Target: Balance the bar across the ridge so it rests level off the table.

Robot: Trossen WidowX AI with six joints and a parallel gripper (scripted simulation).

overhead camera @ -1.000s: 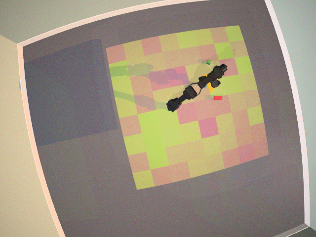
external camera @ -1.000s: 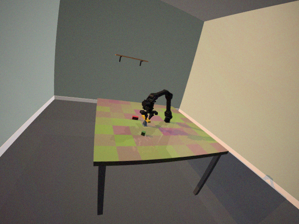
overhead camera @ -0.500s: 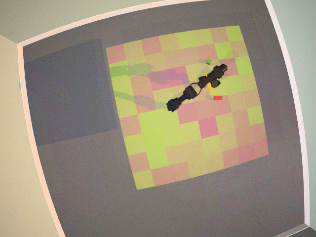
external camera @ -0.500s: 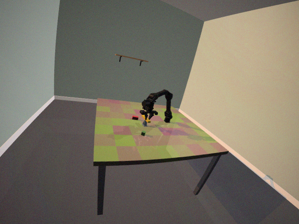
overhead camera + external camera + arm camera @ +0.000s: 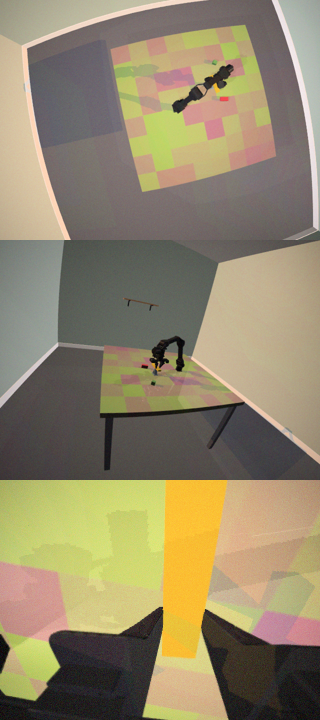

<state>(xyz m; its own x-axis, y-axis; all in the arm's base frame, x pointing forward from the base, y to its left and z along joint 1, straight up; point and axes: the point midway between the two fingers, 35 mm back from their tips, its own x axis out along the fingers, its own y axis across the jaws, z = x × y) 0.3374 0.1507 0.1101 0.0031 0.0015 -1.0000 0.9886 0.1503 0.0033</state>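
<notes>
The orange bar lies 30 mm to the right of my gripper tip. Round my gripper tip: red block 160 mm to the right, 80 mm ahead, 60 mm below; then green cube 170 mm to the left, 80 mm ahead, 60 mm below.
</notes>
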